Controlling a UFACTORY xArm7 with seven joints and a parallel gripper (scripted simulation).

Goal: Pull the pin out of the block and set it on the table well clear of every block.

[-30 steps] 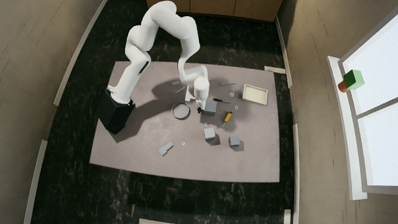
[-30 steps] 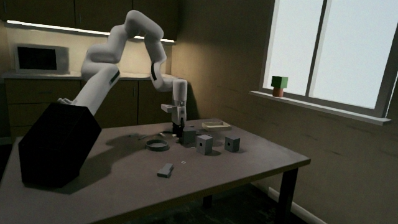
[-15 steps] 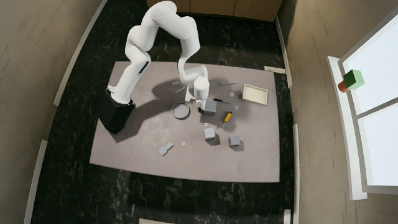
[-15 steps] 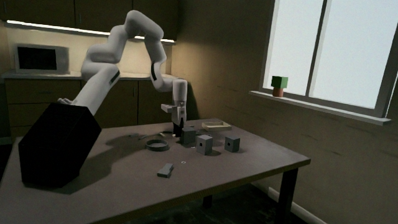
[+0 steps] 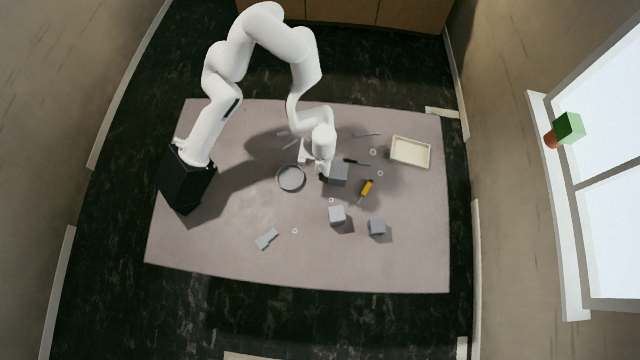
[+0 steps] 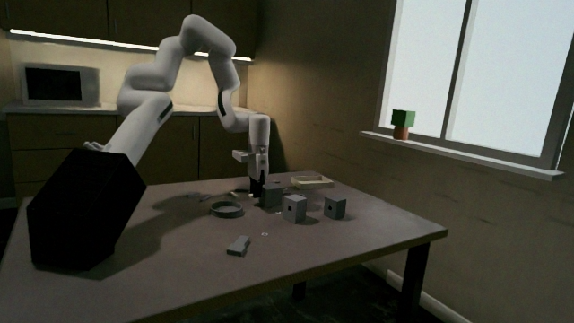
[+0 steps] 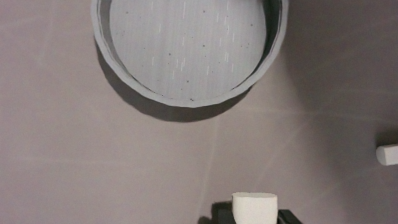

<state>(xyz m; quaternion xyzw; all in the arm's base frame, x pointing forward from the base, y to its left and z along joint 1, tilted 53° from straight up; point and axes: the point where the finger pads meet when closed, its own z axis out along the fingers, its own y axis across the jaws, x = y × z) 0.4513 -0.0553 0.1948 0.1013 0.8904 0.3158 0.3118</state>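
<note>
Now: hand 120 mm past the round grey dish, 40 mm to the left of it and 40 mm above it. Round my hand: cream tray: 350 mm ahead, 160 mm to the left, 50 mm below.
</note>
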